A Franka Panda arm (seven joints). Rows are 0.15 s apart.
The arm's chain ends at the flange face. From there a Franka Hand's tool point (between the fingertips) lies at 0.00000 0.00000 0.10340 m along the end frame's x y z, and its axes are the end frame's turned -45 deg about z.
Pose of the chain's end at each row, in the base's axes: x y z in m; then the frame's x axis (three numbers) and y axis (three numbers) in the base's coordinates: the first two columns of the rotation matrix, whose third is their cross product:
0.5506 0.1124 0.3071 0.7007 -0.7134 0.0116 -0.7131 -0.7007 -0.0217
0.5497 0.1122 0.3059 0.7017 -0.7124 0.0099 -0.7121 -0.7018 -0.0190
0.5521 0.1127 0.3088 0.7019 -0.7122 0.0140 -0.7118 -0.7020 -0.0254
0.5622 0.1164 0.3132 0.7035 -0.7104 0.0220 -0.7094 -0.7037 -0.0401
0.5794 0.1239 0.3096 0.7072 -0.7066 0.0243 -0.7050 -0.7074 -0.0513
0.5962 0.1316 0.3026 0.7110 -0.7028 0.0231 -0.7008 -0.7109 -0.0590
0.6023 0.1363 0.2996 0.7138 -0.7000 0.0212 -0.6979 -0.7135 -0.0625
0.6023 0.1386 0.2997 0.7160 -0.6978 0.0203 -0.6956 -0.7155 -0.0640
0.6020 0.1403 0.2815 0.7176 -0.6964 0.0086 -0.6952 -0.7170 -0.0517
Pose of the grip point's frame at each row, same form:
0.5530 0.1131 0.2037 0.9997 -0.0090 0.0235 -0.0088 -0.9999 -0.0071
0.5518 0.1128 0.2025 0.9997 -0.0075 0.0204 -0.0074 -1.0000 -0.0064
0.5550 0.1135 0.2054 0.9996 -0.0072 0.0279 -0.0070 -1.0000 -0.0081
0.5667 0.1177 0.2099 0.9991 -0.0047 0.0439 -0.0042 -0.9999 -0.0128
0.5849 0.1259 0.2064 0.9986 0.0006 0.0535 0.0016 -0.9998 -0.0191
0.6022 0.1343 0.1994 0.9983 0.0057 0.0581 0.0072 -0.9996 -0.0254
0.6084 0.1394 0.1964 0.9982 0.0095 0.0592 0.0112 -0.9995 -0.0292
0.6084 0.1419 0.1965 0.9982 0.0125 0.0596 0.0144 -0.9994 -0.0309
0.6064 0.1435 0.1782 0.9990 0.0146 0.0426 0.0158 -0.9994 -0.0305

